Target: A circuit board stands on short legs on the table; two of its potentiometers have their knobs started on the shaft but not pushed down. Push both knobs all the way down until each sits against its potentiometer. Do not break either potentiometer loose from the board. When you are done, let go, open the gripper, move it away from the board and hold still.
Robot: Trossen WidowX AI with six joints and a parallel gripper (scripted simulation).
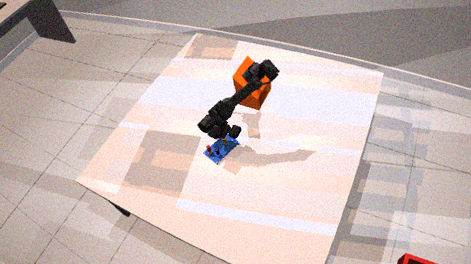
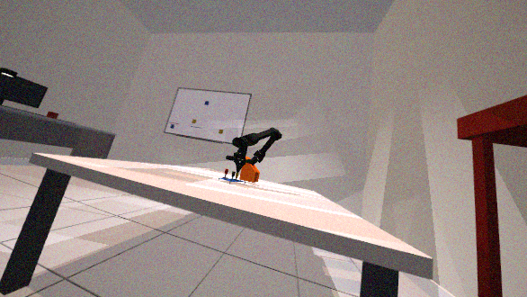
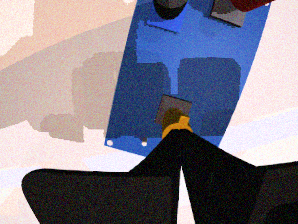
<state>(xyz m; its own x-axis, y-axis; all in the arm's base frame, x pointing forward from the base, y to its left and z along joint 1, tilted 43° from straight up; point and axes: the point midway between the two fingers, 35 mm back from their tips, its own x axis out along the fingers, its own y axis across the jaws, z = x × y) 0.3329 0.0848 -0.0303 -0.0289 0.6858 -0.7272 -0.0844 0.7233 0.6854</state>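
The yellow knob is 10 mm below my gripper tip.
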